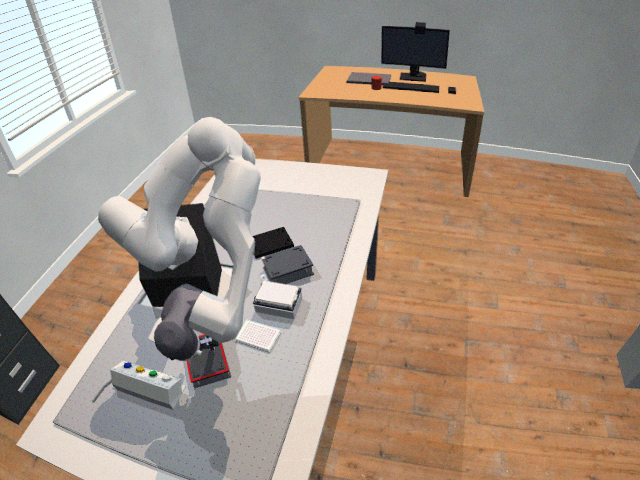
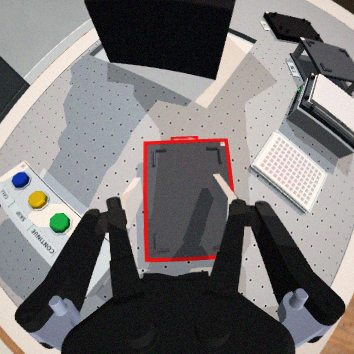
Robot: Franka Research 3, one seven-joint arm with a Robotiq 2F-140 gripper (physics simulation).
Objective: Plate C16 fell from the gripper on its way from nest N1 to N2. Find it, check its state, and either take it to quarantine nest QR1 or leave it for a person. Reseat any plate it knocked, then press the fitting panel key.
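Note:
A white plate with pink wells lies flat on the pegboard, wells up and turned at an angle; no name is readable on it. The red-edged dark nest holds no plate; its red tab bears no readable name here. My gripper is open and empty above this nest, one finger toward each long side. A white-topped plate sits on a grey and black block; I cannot tell if it is level. The key panel has blue, yellow, green and white keys.
A raised dark nest and a low black nest stand beyond the white-topped plate. The black robot base block stands behind the red-edged nest. A wooden desk stands at the back of the room.

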